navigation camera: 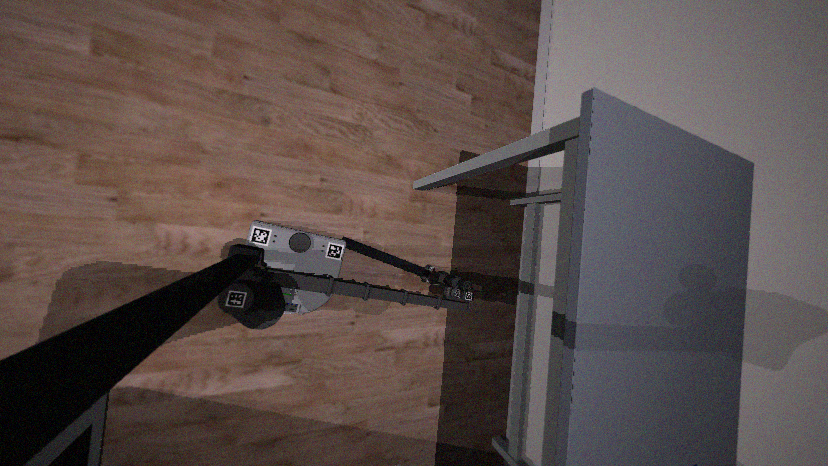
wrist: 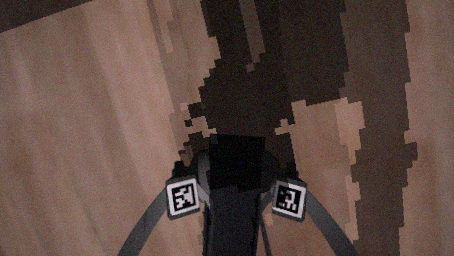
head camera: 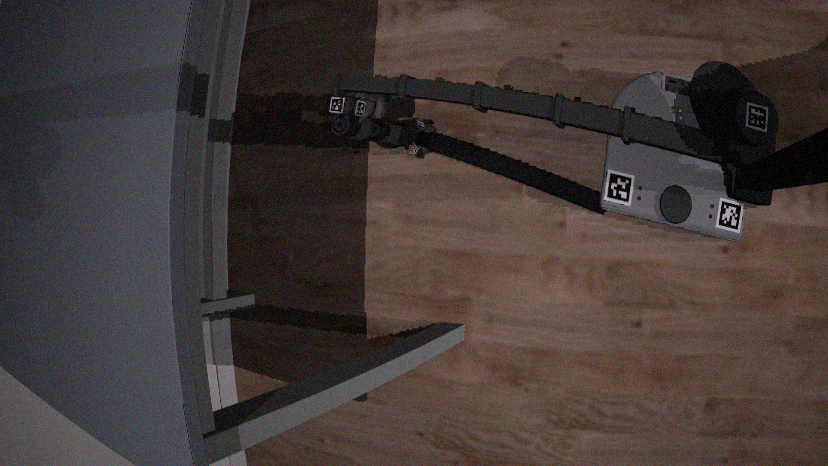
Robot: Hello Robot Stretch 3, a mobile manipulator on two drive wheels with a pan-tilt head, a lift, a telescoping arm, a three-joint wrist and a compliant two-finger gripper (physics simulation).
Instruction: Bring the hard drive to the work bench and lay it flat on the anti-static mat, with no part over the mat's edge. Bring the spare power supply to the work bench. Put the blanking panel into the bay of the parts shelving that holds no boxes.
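Pixels of known places: gripper, fingertip midpoint: [navigation camera: 424, 272] [head camera: 428, 139]; robot's base at its link origin: [navigation camera: 299, 241] [head camera: 674, 202].
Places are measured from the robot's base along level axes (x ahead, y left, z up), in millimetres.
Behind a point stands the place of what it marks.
Note:
My gripper [head camera: 421, 138] {x -24, y -620, z 0 mm} [navigation camera: 429, 274] {x -24, y -620, z 0 mm} [wrist: 234, 167] {x -24, y -620, z 0 mm} is shut on the blanking panel [head camera: 515, 171] {x 12, y -398, z 3 mm} [navigation camera: 385, 256] {x 16, y -392, z 4 mm} [wrist: 232, 220], a long, narrow black piece. In the head and navigation views the panel reaches from the fingers back to the front corner of my base; whether it touches the base I cannot tell. In the wrist view it runs between the two tagged fingers towards the lower edge. The hard drive, the spare power supply, the anti-static mat and the parts shelving's bays cannot be made out.
A table with a plain grey-blue top [head camera: 86, 231] {x 158, y -658, z 915 mm} [navigation camera: 654, 260] {x 161, y -705, z 915 mm} stands beyond the arm's end, against a pale wall [navigation camera: 666, 57] {x 1049, y -1135, z 657 mm}. One grey table leg [head camera: 347, 376] {x 376, y -463, z 498 mm} [navigation camera: 492, 164] {x 376, y -462, z 588 mm} slants across the floor side. My base [head camera: 643, 162] {x -62, y -85, z 160 mm} [navigation camera: 312, 266] {x -74, y -64, z 160 mm} stands on the wooden floor [head camera: 550, 347] {x 383, y -233, z 1 mm} [navigation camera: 202, 144] {x 280, y 409, z 1 mm}.

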